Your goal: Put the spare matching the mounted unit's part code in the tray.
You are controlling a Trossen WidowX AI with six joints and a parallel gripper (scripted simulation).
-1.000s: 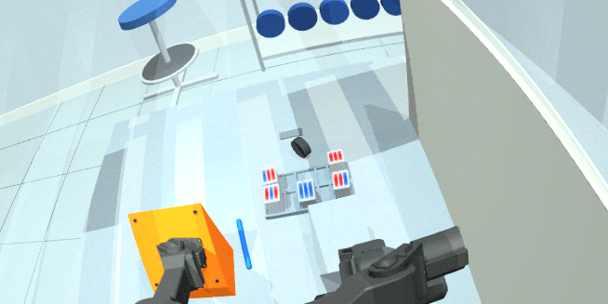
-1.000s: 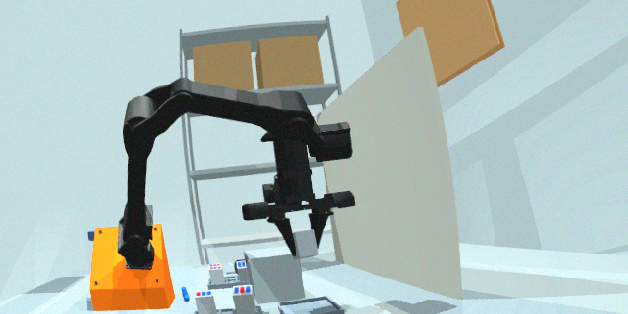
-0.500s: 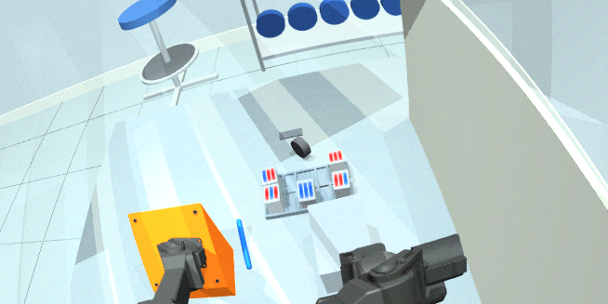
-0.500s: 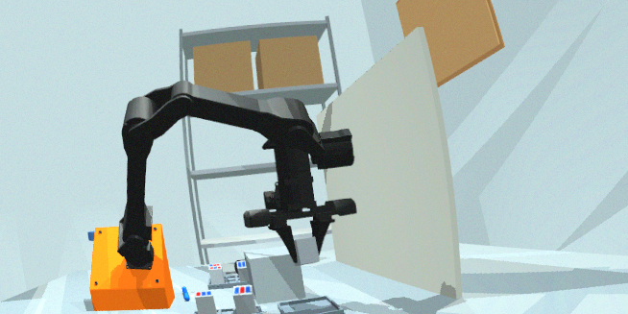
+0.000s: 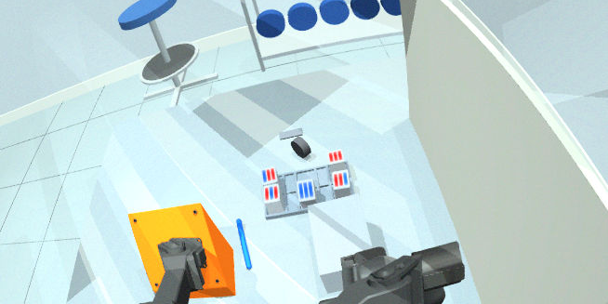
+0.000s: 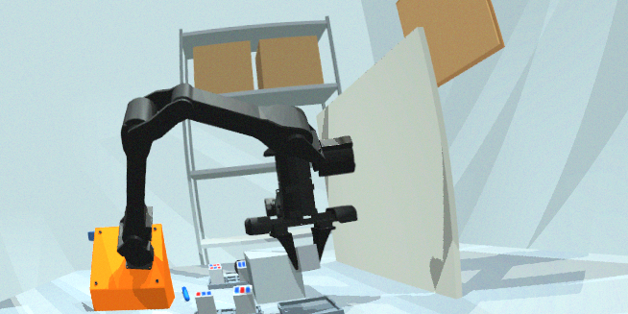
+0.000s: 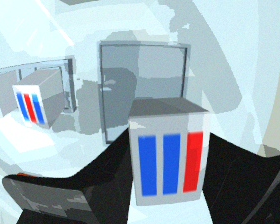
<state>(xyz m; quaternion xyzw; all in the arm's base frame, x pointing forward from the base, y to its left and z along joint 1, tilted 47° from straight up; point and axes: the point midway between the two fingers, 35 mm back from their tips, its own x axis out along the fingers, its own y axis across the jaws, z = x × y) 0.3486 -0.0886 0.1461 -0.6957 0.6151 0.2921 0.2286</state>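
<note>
Now: the dark tray 1 cm behind my gripper tip, 1 cm to the right of it and 8 cm below it. From my gripper tip the other things lie so: beige panel: 19 cm ahead, 21 cm to the left, 14 cm above; mounted unit: 6 cm behind, 19 cm to the left, 3 cm below; spare: 3 cm above.
</note>
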